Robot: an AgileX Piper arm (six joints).
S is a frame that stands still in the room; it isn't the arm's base.
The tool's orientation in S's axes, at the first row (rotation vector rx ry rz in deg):
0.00 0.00 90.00
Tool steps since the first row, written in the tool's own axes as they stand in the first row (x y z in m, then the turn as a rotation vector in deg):
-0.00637 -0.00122 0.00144 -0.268 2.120 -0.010
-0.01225 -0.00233 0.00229 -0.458 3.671 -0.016
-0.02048 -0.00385 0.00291 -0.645 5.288 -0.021
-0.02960 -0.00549 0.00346 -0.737 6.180 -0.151
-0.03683 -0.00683 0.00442 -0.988 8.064 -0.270
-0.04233 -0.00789 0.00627 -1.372 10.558 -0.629
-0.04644 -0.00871 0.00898 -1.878 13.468 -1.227
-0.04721 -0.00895 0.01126 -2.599 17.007 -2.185
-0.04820 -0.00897 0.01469 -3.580 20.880 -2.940
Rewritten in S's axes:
0.00122 -0.00637 0.00144 -2.120 -0.268 -0.010
0.00233 -0.01225 0.00229 -3.671 -0.458 -0.016
0.00385 -0.02048 0.00291 -5.288 -0.645 -0.021
0.00549 -0.02960 0.00346 -6.180 -0.737 -0.151
0.00683 -0.03683 0.00442 -8.064 -0.988 -0.270
0.00789 -0.04233 0.00627 -10.558 -1.372 -0.629
0.00871 -0.04644 0.00898 -13.468 -1.878 -1.227
0.00895 -0.04721 0.01126 -17.007 -2.599 -2.185
0.00897 -0.04820 0.01469 -20.880 -3.580 -2.940

